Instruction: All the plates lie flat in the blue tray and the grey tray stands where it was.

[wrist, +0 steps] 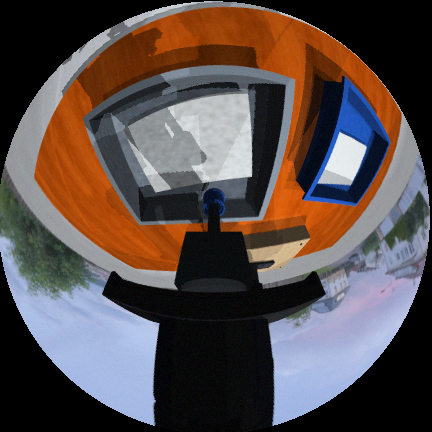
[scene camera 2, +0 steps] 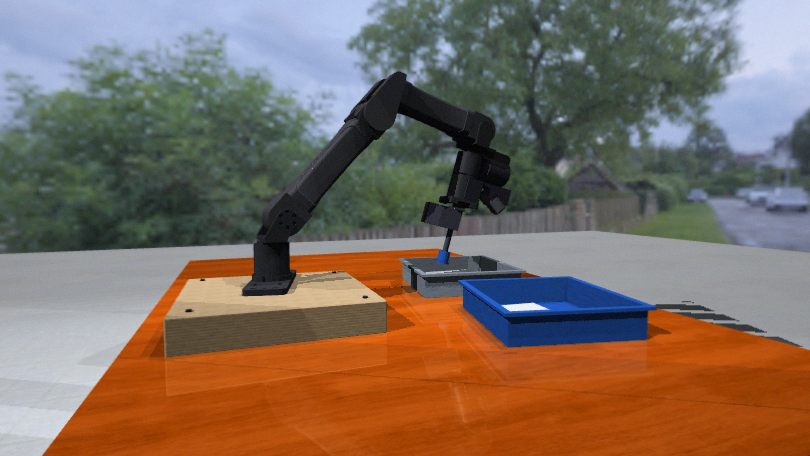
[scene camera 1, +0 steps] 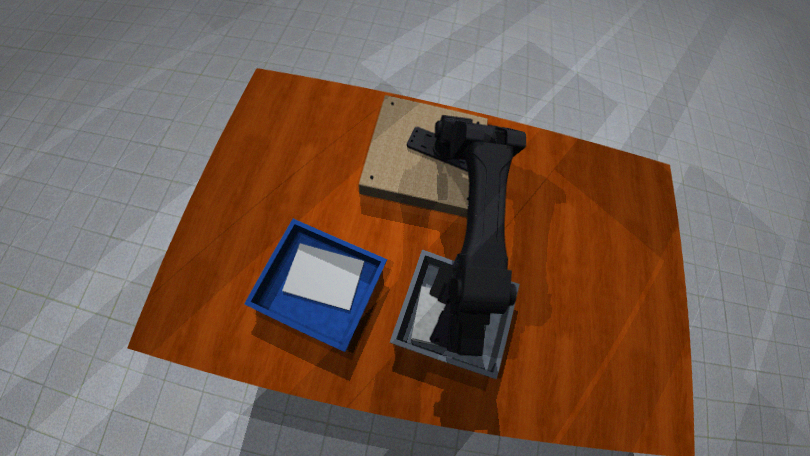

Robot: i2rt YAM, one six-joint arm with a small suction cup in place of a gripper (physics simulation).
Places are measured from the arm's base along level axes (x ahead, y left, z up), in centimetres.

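Pixels of known places: end effector, tool point: [wrist: 213, 197] [scene camera 2: 441, 262]; arm's base, origin of the base link: [scene camera 2: 272, 283] [scene camera 1: 444, 150].
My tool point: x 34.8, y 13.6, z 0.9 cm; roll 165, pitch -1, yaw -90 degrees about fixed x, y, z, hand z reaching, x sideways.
For each thing: its top centre in the pictures, then the offset to it from my tool point. Level surfaces: height alone.
- blue tray, middle of its top: [scene camera 2: 543, 291] [scene camera 1: 316, 281] [wrist: 361, 163] dx +10.6, dy -28.0, dz -0.9 cm
- table with a white plate, middle of its top: [scene camera 2: 528, 316] [scene camera 1: 323, 275] [wrist: 344, 162] dx +7.9, dy -28.1, dz -5.0 cm
- grey tray, middle of its top: [wrist: 182, 166] [scene camera 1: 458, 312] [scene camera 2: 456, 263] dx +4.4, dy +3.8, dz -0.9 cm
- pale plate, middle of its top: [wrist: 188, 147] [scene camera 1: 451, 319] dx +5.8, dy +3.2, dz -3.8 cm
- orange wooden table, its level: dz -6.0 cm
The blue tray [scene camera 1: 365, 304] [scene camera 2: 578, 328] [wrist: 356, 122] stands on the table with a white plate [scene camera 1: 323, 280] [scene camera 2: 524, 307] [wrist: 345, 157] flat on its floor. The grey tray [scene camera 1: 406, 297] [scene camera 2: 439, 287] [wrist: 288, 110] stands beside it. A pale plate [scene camera 1: 426, 314] [wrist: 225, 140] lies in the grey tray, partly hidden by the arm in scene camera 1; whether another is under it, I cannot tell. My blue suction cup [scene camera 2: 443, 257] [wrist: 214, 200] is off and bare, low over the grey tray's side nearest my base, apart from the plate. The arm hides the cup in scene camera 1.
My arm's base stands on a thick wooden board [scene camera 1: 391, 147] [scene camera 2: 272, 328] [wrist: 285, 245] behind the trays. The raised rims of both trays face each other across a narrow strip of the orange wooden table [scene camera 1: 600, 294] [scene camera 2: 396, 402].
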